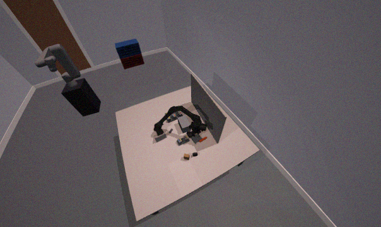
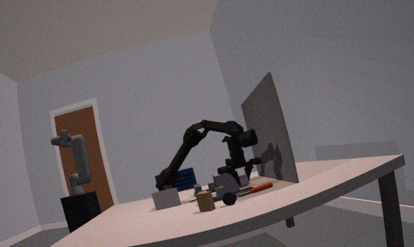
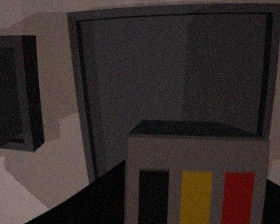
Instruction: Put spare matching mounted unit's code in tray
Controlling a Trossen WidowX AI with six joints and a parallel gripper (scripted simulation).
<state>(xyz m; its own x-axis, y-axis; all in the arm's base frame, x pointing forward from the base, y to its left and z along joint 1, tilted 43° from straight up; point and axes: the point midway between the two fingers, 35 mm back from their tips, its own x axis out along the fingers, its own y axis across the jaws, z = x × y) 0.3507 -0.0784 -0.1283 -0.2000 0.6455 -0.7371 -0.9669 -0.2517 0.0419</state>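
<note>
My gripper tip is 3 cm above the dark grey tray. The rest, counted from my gripper tip: mounted unit: 19 cm to the left, 7 cm behind, 2 cm above; grey upright panel: 19 cm to the left, 19 cm above, 18 cm ahead.
</note>
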